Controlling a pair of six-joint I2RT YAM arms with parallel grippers.
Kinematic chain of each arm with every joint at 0, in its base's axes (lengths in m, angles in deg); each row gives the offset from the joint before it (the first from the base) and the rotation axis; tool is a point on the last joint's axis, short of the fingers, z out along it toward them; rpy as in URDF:
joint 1: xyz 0 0 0.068 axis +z
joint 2: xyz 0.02 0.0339 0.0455 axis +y
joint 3: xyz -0.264 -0.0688 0 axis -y
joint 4: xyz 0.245 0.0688 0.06 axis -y
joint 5: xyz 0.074 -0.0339 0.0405 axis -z
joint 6: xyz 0.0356 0 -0.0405 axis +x
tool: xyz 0 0 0 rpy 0 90 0
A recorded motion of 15 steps. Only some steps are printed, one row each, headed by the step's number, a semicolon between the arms.
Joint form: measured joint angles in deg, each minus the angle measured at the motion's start. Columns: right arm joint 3, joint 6, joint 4, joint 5, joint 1, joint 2; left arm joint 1, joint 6, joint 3, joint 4, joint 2, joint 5.
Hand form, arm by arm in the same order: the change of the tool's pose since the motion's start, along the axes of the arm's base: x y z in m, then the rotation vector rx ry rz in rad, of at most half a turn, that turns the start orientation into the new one. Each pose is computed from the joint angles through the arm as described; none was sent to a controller.
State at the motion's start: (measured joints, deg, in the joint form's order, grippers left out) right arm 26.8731 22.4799 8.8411 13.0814 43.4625 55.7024; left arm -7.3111 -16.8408 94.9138 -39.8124 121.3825 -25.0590
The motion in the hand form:
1: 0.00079 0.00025 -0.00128 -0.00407 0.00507 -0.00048; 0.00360 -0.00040 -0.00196 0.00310 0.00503 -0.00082
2: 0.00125 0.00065 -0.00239 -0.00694 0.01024 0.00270; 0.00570 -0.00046 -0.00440 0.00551 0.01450 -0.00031
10: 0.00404 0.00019 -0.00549 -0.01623 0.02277 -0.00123; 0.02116 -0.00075 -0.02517 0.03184 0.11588 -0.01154
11: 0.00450 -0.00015 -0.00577 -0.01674 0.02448 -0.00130; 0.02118 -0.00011 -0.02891 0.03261 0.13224 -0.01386
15: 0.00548 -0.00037 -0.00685 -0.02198 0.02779 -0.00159; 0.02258 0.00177 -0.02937 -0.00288 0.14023 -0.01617
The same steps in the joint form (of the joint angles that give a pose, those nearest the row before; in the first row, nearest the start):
1: 0.00 0.00 0.00 -0.09 -0.11 0.37; 0.00 0.11 1.16 -0.41 1.01 -0.11
2: 0.00 0.00 -0.02 -0.33 -0.15 0.68; 0.02 0.13 1.92 -0.94 1.79 -0.18
10: 0.00 -0.07 0.00 -0.76 -0.81 1.57; 0.20 1.27 8.83 -6.62 8.48 -0.61
11: 0.00 -0.09 -0.02 -0.94 -0.98 1.64; 0.28 1.46 8.96 -7.08 9.00 -0.48
15: 0.00 -0.26 -0.02 -1.11 -1.22 1.95; 0.68 1.22 9.68 -7.74 9.40 1.62

